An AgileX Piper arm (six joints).
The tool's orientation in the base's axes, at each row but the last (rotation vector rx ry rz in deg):
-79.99 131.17 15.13
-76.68 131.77 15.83
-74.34 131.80 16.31
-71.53 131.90 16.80
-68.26 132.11 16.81
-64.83 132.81 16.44
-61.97 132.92 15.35
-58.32 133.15 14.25
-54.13 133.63 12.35
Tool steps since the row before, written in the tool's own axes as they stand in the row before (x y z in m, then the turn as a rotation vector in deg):
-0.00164 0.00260 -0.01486 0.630 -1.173 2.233
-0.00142 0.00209 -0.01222 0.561 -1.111 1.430
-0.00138 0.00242 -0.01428 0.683 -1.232 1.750
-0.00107 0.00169 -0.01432 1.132 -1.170 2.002
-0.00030 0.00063 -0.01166 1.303 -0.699 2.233
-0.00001 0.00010 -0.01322 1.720 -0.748 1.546
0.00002 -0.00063 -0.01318 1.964 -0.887 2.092
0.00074 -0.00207 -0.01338 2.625 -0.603 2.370
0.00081 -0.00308 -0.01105 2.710 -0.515 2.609
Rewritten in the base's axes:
-0.00567 -0.00315 0.01372 1.390 -0.200 -2.188
-0.00473 -0.00266 0.01124 1.134 -0.431 -1.457
-0.00581 -0.00344 0.01289 1.281 -0.457 -1.788
-0.00557 -0.00419 0.01267 1.108 -0.643 -2.240
-0.00445 -0.00426 0.00992 0.728 -0.388 -2.548
-0.00503 -0.00535 0.01100 0.299 -0.977 -2.205
-0.00486 -0.00568 0.01087 0.498 -1.007 -2.785
-0.00476 -0.00704 0.01056 0.060 -1.108 -3.412
-0.00363 -0.00669 0.00862 0.066 -1.007 -3.660

